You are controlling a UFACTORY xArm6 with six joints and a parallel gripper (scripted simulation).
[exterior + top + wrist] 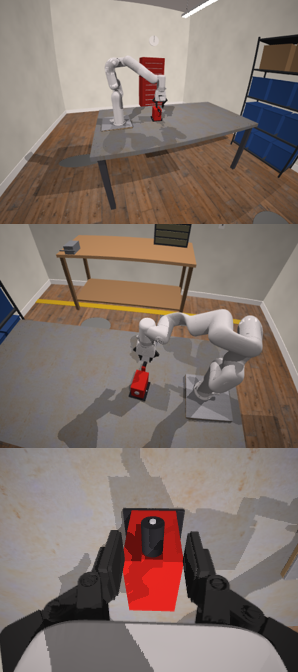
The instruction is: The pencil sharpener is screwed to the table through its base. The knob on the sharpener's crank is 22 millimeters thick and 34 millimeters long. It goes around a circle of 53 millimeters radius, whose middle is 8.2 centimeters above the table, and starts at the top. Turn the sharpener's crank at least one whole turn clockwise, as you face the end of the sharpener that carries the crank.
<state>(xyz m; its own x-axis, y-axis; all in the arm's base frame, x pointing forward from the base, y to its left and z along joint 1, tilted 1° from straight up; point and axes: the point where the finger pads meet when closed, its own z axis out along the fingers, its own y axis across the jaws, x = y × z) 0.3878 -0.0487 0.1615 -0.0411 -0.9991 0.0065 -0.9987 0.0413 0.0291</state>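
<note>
Now: the crank knob 20 mm to the left of my hand and 50 mm below it.
</note>
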